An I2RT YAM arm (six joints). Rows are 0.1 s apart.
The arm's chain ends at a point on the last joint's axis. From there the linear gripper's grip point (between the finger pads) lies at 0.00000 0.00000 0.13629 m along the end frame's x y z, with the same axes.
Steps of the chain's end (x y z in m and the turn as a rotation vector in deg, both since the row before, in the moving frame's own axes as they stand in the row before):
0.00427 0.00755 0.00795 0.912 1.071 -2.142
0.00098 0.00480 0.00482 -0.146 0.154 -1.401
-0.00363 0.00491 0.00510 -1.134 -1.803 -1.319
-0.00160 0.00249 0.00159 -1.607 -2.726 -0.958
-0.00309 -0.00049 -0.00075 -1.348 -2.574 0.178
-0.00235 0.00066 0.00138 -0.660 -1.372 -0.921
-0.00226 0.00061 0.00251 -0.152 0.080 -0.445
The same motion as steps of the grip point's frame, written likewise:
0.00678 0.00533 0.00791 0.912 1.071 -2.142
0.00135 0.00514 0.00482 -0.146 0.154 -1.401
-0.00789 0.00766 0.00501 -1.134 -1.803 -1.319
-0.00805 0.00636 0.00138 -1.607 -2.726 -0.958
-0.00922 0.00271 -0.00093 -1.348 -2.574 0.178
-0.00560 0.00226 0.00133 -0.660 -1.372 -0.921
-0.00207 0.00097 0.00251 -0.152 0.080 -0.445

